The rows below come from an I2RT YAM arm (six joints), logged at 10 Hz.
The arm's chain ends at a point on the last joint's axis. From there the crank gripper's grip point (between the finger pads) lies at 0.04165 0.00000 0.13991 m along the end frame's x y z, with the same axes.
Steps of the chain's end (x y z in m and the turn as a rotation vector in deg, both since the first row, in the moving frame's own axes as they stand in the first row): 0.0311, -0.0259, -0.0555, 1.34, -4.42, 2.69; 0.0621, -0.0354, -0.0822, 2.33, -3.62, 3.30; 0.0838, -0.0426, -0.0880, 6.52, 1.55, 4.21; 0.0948, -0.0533, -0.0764, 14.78, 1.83, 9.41; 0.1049, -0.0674, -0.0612, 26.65, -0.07, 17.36; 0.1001, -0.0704, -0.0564, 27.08, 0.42, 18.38; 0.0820, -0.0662, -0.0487, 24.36, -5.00, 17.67
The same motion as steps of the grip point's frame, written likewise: 0.0202, -0.0275, -0.0527, 1.34, -4.42, 2.69; 0.0533, -0.0390, -0.0799, 2.33, -3.62, 3.30; 0.0880, -0.0552, -0.0899, 6.52, 1.55, 4.21; 0.1016, -0.0816, -0.0815, 14.78, 1.83, 9.41; 0.1125, -0.1172, -0.0730, 26.65, -0.07, 17.36; 0.1093, -0.1201, -0.0688, 27.08, 0.42, 18.38; 0.0772, -0.1133, -0.0554, 24.36, -5.00, 17.67
